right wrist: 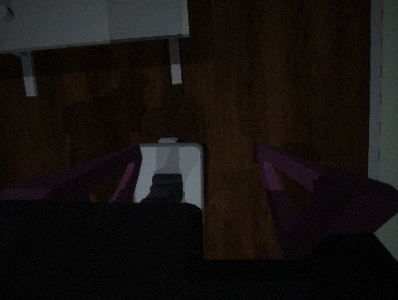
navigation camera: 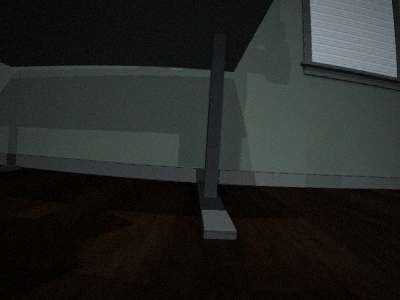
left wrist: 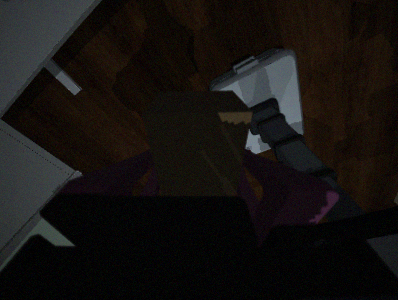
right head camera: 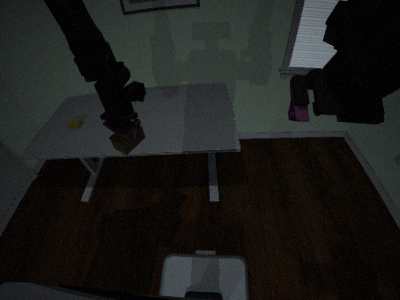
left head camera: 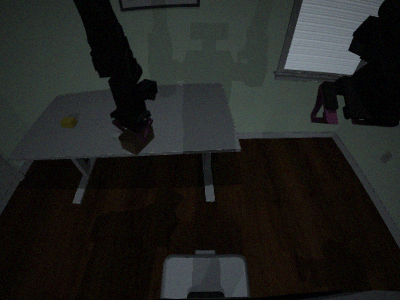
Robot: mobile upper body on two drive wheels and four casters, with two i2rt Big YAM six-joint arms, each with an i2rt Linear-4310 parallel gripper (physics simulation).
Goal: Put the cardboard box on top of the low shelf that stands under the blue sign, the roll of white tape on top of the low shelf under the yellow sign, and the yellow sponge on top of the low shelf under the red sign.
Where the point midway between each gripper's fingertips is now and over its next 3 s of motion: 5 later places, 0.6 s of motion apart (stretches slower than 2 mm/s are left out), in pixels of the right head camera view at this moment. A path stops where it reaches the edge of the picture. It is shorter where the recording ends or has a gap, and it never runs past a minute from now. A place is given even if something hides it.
My left gripper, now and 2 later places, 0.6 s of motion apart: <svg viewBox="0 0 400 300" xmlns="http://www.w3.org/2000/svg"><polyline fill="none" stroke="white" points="128,139 100,150 22,206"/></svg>
My right gripper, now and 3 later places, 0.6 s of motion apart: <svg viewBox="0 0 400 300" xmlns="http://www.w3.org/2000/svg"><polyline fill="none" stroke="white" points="313,117 275,105 166,98 49,135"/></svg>
